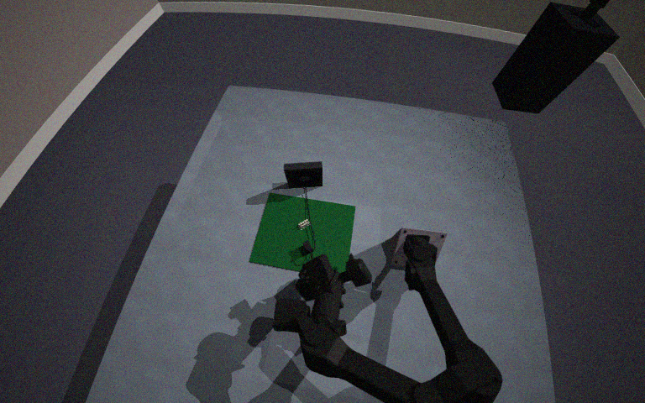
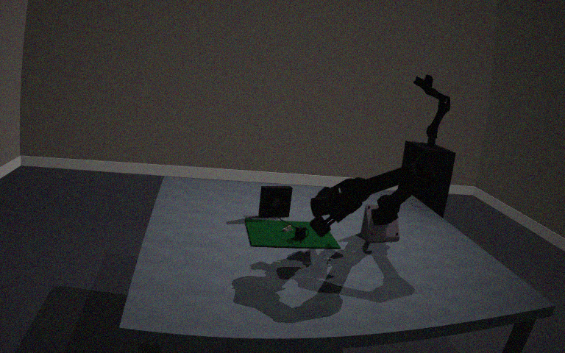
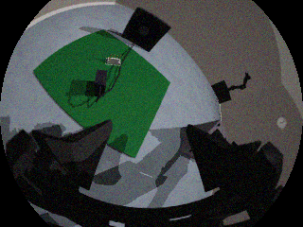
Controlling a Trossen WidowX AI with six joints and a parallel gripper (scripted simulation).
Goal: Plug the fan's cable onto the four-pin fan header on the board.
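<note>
The green board lies 11 cm ahead of my gripper tip, 9 cm to the right of it and 9 cm below it. Also, from my gripper tip: pale four-pin header 11 cm ahead, 12 cm to the right, 8 cm below; then black fan 12 cm ahead, 26 cm to the right, 2 cm below.
</note>
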